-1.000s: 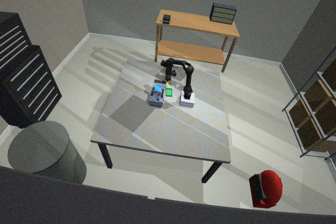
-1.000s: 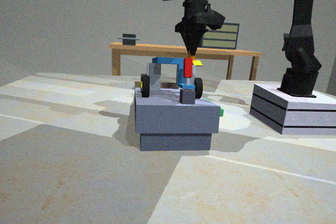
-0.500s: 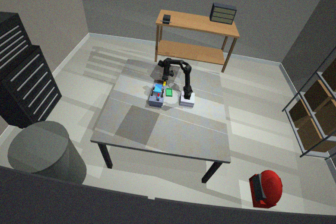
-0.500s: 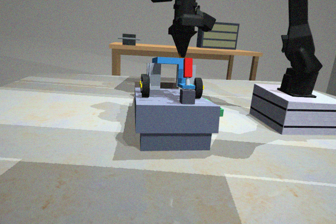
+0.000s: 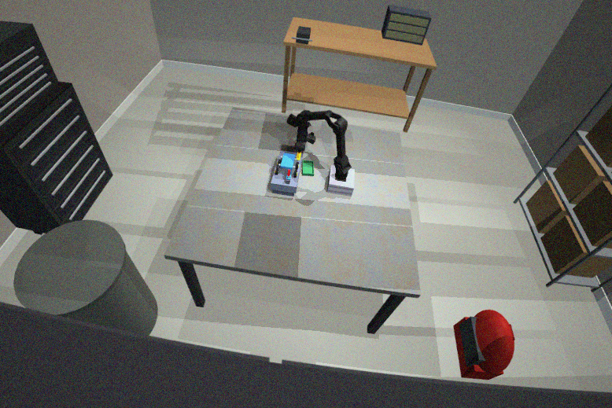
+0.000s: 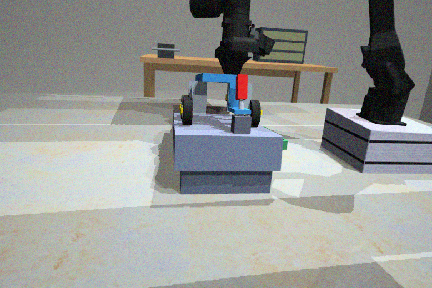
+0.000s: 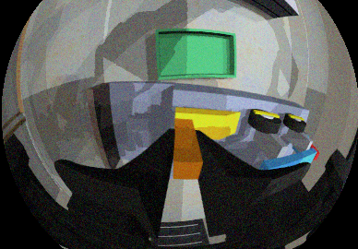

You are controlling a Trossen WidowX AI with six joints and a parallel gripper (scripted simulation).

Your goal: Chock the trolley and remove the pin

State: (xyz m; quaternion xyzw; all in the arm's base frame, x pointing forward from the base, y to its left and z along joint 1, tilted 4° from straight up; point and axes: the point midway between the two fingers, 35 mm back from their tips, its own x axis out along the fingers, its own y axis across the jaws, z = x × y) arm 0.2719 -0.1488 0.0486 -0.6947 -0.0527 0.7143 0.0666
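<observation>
Right now my gripper tip is 40 mm short of the red-headed stop pin, 240 mm to the right of it and 10 mm below it. The rest, counted from my gripper tip: yellow chock: 20 mm to the left, 10 mm below; trolley: 60 mm ahead, 140 mm to the left; green tray: 70 mm behind, 30 mm to the left, 120 mm below.
</observation>
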